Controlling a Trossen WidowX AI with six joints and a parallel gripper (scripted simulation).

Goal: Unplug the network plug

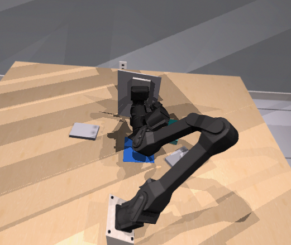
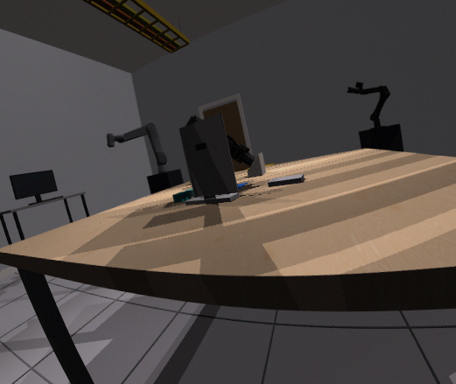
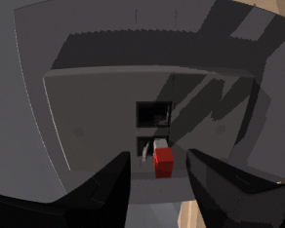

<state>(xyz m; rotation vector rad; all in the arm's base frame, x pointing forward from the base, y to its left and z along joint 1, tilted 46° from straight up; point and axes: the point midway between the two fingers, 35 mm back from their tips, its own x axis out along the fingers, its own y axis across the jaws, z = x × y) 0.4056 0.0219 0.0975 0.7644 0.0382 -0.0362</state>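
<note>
Now: the red network plug 10 mm ahead of my gripper tip. From my gripper tip the other things lie so: teal block 40 mm behind, 160 mm to the right, 150 mm below; grey upright panel 30 mm ahead, 10 mm to the right, 60 mm below; blue marked square 150 mm behind, 10 mm to the right, 160 mm below.
</note>
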